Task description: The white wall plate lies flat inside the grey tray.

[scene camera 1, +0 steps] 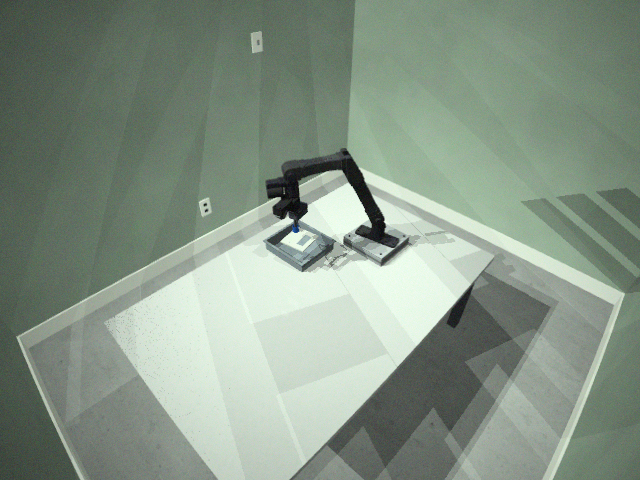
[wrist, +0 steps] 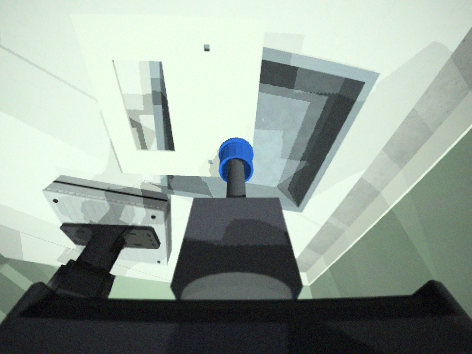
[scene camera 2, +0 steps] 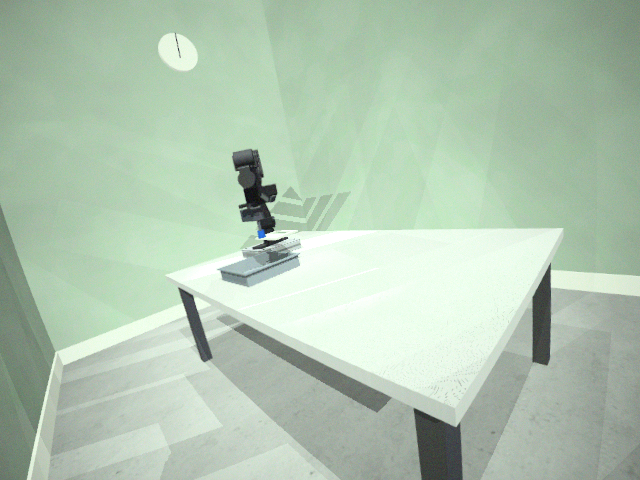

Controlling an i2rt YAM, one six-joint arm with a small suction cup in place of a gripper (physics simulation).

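Observation:
The white wall plate (scene camera 1: 299, 242) (scene camera 2: 282, 236) (wrist: 199, 105) has a rectangular opening and hangs level from my suction cup (scene camera 1: 295, 229) (scene camera 2: 261, 233) (wrist: 235, 158). The blue cup sits on the plate near one edge and holds it. The plate hovers a little above the grey tray (scene camera 1: 285, 258) (scene camera 2: 256, 273) (wrist: 319, 64), partly over its inside. In the wrist view the tray's floor shows through the plate's opening and to the plate's right. The plate does not touch the tray.
The arm's grey base block (scene camera 1: 376, 243) (wrist: 115, 218) stands just right of the tray. Some small metal parts (scene camera 1: 334, 259) lie on the table (scene camera 1: 309, 343) between the tray and the base. The table's far edge runs close behind the tray.

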